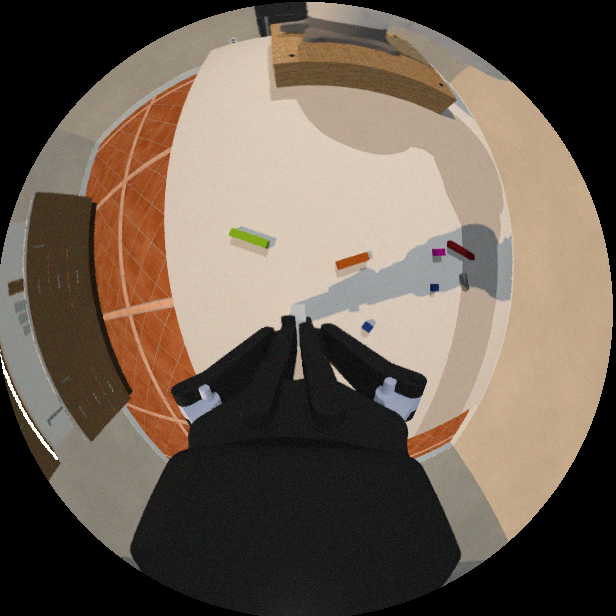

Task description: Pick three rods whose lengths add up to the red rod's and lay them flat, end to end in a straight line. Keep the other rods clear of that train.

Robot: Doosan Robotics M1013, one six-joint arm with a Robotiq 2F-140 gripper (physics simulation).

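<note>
My gripper (298,322) is shut with nothing between its fingers and hangs high above the pale table (275,172). A green rod (249,237) lies flat to the upper left of the fingertips. An orange rod (352,260) lies flat to their upper right. A small blue rod (367,326) lies close to the right of the fingertips. Far to the right lie the dark red rod (460,249), a short magenta rod (438,251), a small dark blue rod (434,287) and a grey rod (463,280), all inside the arm's shadow.
A cork-topped wooden block (356,63) stands at the table's far edge. A dark brown cabinet (63,310) stands on the left over the orange tiled floor (132,241). A tan wall (551,287) runs along the right.
</note>
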